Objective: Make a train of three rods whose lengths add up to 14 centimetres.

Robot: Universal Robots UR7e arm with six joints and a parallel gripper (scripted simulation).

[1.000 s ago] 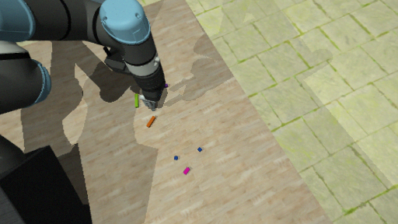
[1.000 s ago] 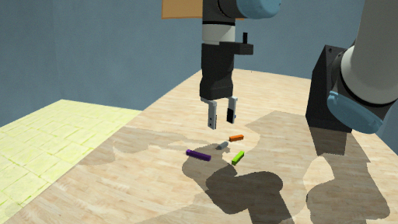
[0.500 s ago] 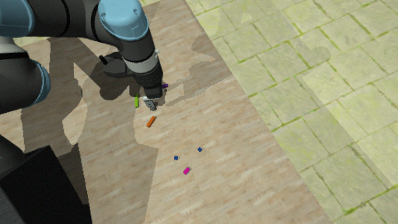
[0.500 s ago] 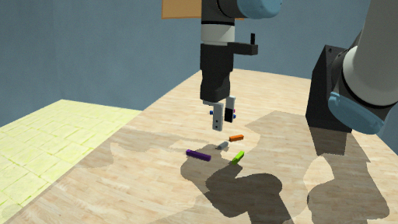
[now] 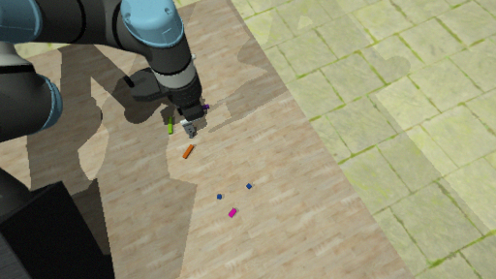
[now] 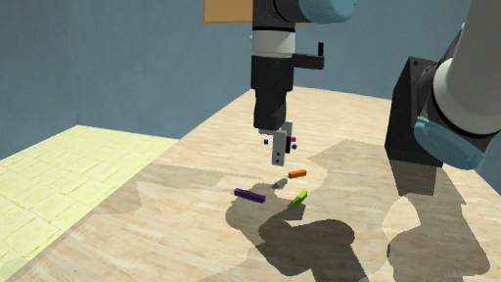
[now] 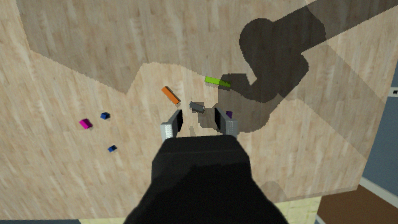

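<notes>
Now: the grey rod 7 cm below my hand. Round my hand: orange rod 7 cm below, 5 cm to the right, 3 cm behind; lime rod 7 cm below, 5 cm behind, 4 cm to the left; purple rod 7 cm below, 6 cm to the left, 5 cm ahead.
</notes>
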